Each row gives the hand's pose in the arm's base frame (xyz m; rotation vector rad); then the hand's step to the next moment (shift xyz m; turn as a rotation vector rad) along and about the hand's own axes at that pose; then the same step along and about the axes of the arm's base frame.
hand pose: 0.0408 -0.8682 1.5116 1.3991 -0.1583 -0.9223
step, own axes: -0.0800 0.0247 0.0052 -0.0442 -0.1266 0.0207
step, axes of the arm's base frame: -0.0443 0.0440 0.0560 -0.0994 0.0250 -0.0890
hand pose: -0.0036 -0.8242 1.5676 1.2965 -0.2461 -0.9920
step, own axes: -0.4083 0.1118 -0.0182 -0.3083 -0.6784 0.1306
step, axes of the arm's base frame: -0.1745 0.3024 0.2401 -0.5872 0.1721 -0.4449
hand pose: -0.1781 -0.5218 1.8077 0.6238 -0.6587 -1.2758
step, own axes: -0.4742 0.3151 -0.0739 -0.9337 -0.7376 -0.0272
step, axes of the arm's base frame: 0.1818 0.5269 0.1375 -0.6103 0.7844 -0.6549
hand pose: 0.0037 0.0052 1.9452 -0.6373 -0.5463 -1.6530
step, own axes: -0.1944 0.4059 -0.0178 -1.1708 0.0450 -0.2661
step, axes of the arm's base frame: 0.4231 0.0611 -0.1419 0.1654 0.6658 -0.9864
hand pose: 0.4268 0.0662 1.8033 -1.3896 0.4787 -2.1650
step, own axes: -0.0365 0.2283 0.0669 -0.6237 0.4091 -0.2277
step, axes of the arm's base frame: 0.1266 -0.1627 -0.1242 0.0996 0.0468 -0.7721
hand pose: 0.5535 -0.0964 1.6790 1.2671 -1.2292 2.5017
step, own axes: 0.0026 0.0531 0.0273 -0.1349 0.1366 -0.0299
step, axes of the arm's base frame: -0.0052 -0.0553 -0.0220 0.0149 -0.0357 -0.1904
